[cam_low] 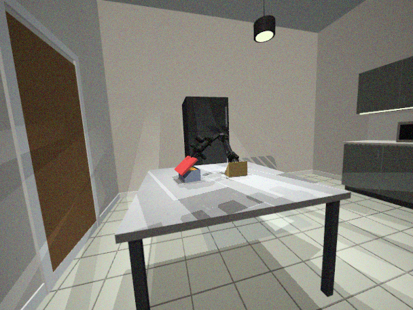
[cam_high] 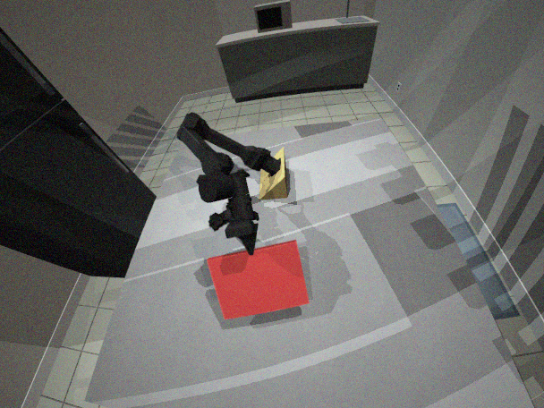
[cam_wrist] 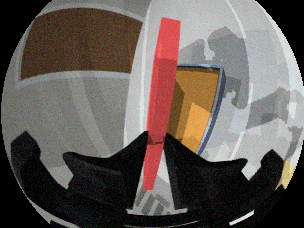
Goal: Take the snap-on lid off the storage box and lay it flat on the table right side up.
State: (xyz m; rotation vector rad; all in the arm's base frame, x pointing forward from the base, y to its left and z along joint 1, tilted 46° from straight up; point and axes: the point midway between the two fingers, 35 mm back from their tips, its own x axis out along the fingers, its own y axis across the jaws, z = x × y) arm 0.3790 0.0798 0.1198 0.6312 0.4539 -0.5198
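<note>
The red lid is 6 cm ahead of my gripper tip, 2 cm to the left of it and 5 cm below it. The rest, counted from my gripper tip: storage box (3 cm ahead, 1 cm to the left, 14 cm below).
</note>
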